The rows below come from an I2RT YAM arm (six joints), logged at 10 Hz.
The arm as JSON. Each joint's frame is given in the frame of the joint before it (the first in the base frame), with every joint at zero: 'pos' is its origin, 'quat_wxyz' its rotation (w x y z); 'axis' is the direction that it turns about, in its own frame. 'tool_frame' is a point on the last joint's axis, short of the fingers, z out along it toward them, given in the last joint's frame.
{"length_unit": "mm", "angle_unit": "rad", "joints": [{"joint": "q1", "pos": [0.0, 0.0, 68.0], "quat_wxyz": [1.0, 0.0, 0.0, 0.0], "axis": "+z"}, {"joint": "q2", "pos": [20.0, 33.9, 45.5], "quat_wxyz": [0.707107, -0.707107, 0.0, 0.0], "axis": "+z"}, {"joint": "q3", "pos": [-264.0, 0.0, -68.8], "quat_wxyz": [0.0, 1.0, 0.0, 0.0], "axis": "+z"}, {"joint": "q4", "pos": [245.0, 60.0, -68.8], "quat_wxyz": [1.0, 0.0, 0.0, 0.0], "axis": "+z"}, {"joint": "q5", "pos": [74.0, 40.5, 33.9], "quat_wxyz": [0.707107, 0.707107, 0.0, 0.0], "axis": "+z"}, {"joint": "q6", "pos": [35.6, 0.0, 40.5], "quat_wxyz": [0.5, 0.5, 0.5, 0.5], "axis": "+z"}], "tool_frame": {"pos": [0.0, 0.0, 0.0], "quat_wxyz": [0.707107, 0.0, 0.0, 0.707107]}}
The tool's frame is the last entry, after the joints.
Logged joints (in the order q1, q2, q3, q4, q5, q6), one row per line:
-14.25, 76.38, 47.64, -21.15, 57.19, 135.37
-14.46, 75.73, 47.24, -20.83, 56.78, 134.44
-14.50, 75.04, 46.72, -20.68, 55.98, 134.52
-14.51, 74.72, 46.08, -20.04, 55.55, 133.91
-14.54, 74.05, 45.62, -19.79, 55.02, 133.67
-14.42, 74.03, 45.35, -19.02, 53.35, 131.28
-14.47, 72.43, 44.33, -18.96, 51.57, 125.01
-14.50, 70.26, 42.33, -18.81, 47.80, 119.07
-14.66, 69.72, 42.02, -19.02, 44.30, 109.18
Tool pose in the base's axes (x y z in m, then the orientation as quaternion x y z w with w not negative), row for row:
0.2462, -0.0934, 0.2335, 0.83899, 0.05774, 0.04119, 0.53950
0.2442, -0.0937, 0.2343, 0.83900, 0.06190, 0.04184, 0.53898
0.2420, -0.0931, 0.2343, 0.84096, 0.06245, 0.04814, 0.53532
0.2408, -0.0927, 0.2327, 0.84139, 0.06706, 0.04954, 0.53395
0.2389, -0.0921, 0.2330, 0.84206, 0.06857, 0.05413, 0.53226
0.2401, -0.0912, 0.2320, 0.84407, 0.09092, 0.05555, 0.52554
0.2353, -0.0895, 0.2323, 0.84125, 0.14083, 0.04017, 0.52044
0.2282, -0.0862, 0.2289, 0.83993, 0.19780, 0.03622, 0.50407
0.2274, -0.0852, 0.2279, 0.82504, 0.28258, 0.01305, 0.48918
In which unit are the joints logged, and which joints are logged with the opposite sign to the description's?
The joints are logged in degrees. Opposite sign: none.
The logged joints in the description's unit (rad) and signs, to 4 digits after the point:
-0.2487, 1.3331, 0.8315, -0.3691, 0.9982, 2.3627
-0.2524, 1.3217, 0.8245, -0.3636, 0.9910, 2.3464
-0.2531, 1.3097, 0.8154, -0.3609, 0.9770, 2.3478
-0.2532, 1.3041, 0.8042, -0.3498, 0.9695, 2.3372
-0.2538, 1.2924, 0.7962, -0.3454, 0.9603, 2.3330
-0.2517, 1.2921, 0.7915, -0.3320, 0.9311, 2.2913
-0.2525, 1.2641, 0.7737, -0.3309, 0.9001, 2.1818
-0.2531, 1.2263, 0.7388, -0.3283, 0.8343, 2.0782
-0.2559, 1.2168, 0.7334, -0.3320, 0.7732, 1.9056

